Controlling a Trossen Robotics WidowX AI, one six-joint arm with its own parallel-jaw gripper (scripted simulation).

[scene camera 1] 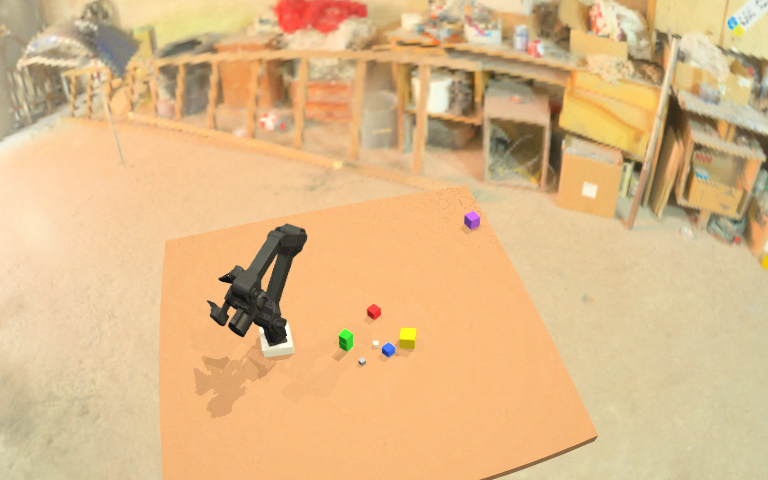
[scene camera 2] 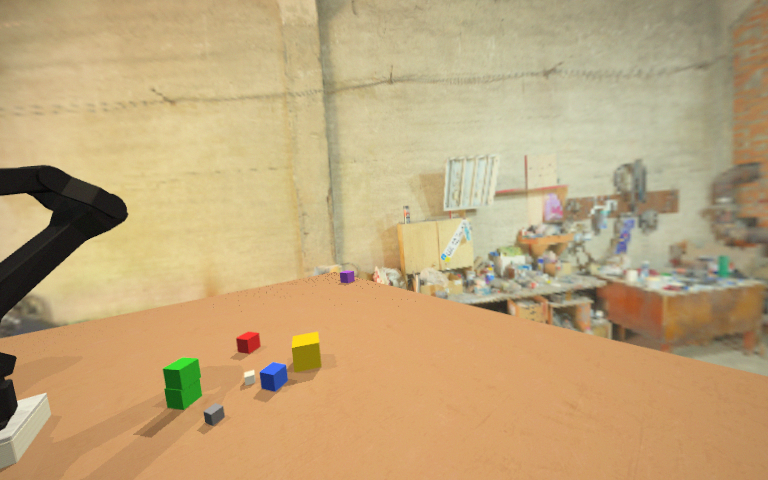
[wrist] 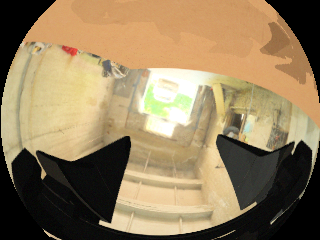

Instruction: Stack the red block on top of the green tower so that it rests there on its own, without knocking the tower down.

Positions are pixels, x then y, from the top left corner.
Labels:
A yellow block [scene camera 2: 306, 353]: 50 cm from the lens.

